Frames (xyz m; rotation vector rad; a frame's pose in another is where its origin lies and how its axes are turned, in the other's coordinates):
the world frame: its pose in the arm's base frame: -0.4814 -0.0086 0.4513 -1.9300 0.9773 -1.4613
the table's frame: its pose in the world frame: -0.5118 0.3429 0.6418 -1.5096 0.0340 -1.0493
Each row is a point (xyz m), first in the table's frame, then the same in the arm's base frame.
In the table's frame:
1: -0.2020 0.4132 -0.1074
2: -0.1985 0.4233 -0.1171
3: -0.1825 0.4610 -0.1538
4: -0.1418 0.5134 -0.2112
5: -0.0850 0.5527 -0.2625
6: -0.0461 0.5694 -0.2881
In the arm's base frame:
1: -0.4468 0.2099 -0.0778
2: -0.4510 0.2162 -0.0655
3: -0.4643 0.2396 -0.0176
4: -0.4689 0.2758 0.0622
5: -0.4525 0.3073 0.1406
6: -0.4342 0.3223 0.1840

